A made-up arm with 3 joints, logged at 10 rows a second.
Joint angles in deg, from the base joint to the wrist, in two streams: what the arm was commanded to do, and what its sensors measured. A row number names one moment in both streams.
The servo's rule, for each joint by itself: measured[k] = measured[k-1] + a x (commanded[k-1-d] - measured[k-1]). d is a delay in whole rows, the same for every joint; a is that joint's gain. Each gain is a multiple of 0.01, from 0.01 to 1. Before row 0 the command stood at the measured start. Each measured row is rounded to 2 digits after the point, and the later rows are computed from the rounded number. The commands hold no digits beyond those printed.
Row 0, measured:
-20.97, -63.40, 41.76
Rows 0 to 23, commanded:
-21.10, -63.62, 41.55
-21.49, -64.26, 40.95
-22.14, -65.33, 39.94
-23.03, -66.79, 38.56
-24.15, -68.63, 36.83
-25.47, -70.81, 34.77
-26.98, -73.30, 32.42
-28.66, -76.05, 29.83
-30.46, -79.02, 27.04
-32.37, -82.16, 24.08
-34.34, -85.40, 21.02
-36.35, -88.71, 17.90
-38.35, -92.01, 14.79
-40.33, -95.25, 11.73
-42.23, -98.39, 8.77
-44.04, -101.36, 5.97
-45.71, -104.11, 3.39
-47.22, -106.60, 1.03
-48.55, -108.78, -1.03
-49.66, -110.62, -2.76
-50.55, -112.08, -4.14
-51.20, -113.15, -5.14
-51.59, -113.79, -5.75
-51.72, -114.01, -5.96
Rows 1 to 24, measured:
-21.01, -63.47, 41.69
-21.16, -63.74, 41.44
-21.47, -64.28, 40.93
-21.97, -65.13, 40.12
-22.67, -66.32, 39.00
-23.57, -67.85, 37.56
-24.66, -69.70, 35.81
-25.94, -71.86, 33.78
-27.39, -74.29, 31.49
-28.98, -76.97, 28.97
-30.70, -79.84, 26.27
-32.51, -82.86, 23.42
-34.38, -85.97, 20.49
-36.28, -89.13, 17.51
-38.18, -92.28, 14.54
-40.06, -95.37, 11.63
-41.87, -98.34, 8.83
-43.58, -101.15, 6.18
-45.17, -103.74, 3.73
-46.61, -106.08, 1.52
-47.87, -108.12, -0.40
-48.94, -109.83, -2.01
-49.79, -111.18, -3.28
-50.41, -112.14, -4.19
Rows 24 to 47, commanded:
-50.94, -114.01, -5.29
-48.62, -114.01, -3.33
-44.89, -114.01, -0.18
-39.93, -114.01, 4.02
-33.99, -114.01, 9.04
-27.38, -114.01, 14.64
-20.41, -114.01, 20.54
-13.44, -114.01, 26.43
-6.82, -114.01, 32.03
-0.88, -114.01, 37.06
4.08, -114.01, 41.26
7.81, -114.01, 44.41
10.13, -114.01, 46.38
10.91, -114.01, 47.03
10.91, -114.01, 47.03
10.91, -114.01, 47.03
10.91, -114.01, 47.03
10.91, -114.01, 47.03
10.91, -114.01, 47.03
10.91, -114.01, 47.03
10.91, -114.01, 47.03
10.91, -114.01, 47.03
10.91, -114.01, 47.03
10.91, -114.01, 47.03
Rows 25 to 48, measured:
-50.58, -112.78, -4.56
-49.95, -113.20, -4.14
-48.33, -113.48, -2.79
-45.64, -113.66, -0.47
-41.91, -113.78, 2.76
-37.26, -113.86, 6.80
-31.87, -113.91, 11.47
-25.97, -113.94, 16.56
-19.84, -113.96, 21.82
-13.77, -113.98, 27.00
-8.06, -113.99, 31.85
-2.98, -114.00, 36.12
1.22, -114.00, 39.61
4.32, -114.00, 42.13
6.43, -114.00, 43.80
7.86, -114.00, 44.90
8.84, -114.00, 45.62
9.50, -114.00, 46.10
9.95, -114.00, 46.42
10.26, -114.00, 46.63
10.47, -114.00, 46.77
10.61, -114.00, 46.86
10.71, -114.00, 46.92
10.77, -114.00, 46.96

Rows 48 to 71, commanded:
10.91, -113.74, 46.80
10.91, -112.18, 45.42
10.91, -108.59, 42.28
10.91, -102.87, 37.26
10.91, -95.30, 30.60
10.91, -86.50, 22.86
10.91, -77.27, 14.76
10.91, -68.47, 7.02
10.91, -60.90, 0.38
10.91, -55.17, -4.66
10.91, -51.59, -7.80
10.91, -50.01, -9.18
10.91, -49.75, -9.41
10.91, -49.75, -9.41
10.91, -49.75, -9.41
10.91, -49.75, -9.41
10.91, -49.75, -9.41
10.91, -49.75, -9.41
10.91, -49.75, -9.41
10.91, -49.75, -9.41
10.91, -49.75, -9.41
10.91, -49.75, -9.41
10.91, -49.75, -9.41
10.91, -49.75, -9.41
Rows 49 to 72, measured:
10.81, -113.91, 46.91
10.84, -113.32, 46.40
10.86, -111.71, 45.00
10.88, -108.70, 42.37
10.89, -104.14, 38.37
10.90, -98.14, 33.10
10.90, -91.04, 26.86
10.90, -83.37, 20.11
10.90, -75.73, 13.40
10.90, -68.74, 7.26
10.90, -62.91, 2.14
10.90, -58.52, -1.71
10.90, -55.54, -4.33
10.90, -53.57, -6.06
10.90, -52.27, -7.20
10.90, -51.41, -7.95
10.90, -50.85, -8.45
10.90, -50.48, -8.78
10.90, -50.23, -8.99
10.90, -50.07, -9.13
10.90, -49.96, -9.23
10.90, -49.89, -9.29
10.90, -49.84, -9.33
10.90, -49.81, -9.36

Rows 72 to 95, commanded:
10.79, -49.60, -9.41
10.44, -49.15, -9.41
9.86, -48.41, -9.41
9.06, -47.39, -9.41
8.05, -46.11, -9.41
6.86, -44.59, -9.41
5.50, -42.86, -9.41
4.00, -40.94, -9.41
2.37, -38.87, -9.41
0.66, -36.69, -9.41
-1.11, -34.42, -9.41
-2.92, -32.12, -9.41
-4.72, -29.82, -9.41
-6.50, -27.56, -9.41
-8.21, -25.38, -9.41
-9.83, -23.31, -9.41
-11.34, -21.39, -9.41
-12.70, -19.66, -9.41
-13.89, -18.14, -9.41
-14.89, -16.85, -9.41
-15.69, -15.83, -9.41
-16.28, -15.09, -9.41
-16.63, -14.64, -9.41
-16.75, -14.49, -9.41
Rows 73 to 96, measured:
10.86, -49.74, -9.38
10.73, -49.54, -9.39
10.45, -49.16, -9.40
10.01, -48.56, -9.40
9.38, -47.73, -9.40
8.57, -46.66, -9.40
7.59, -45.37, -9.40
6.44, -43.86, -9.40
5.14, -42.16, -9.40
3.71, -40.30, -9.40
2.17, -38.30, -9.40
0.54, -36.20, -9.40
-1.14, -34.03, -9.40
-2.86, -31.83, -9.40
-4.57, -29.64, -9.40
-6.25, -27.49, -9.40
-7.88, -25.42, -9.40
-9.42, -23.46, -9.40
-10.85, -21.65, -9.40
-12.14, -20.02, -9.40
-13.28, -18.60, -9.40
-14.24, -17.41, -9.40
-15.00, -16.47, -9.40
-15.56, -15.80, -9.40

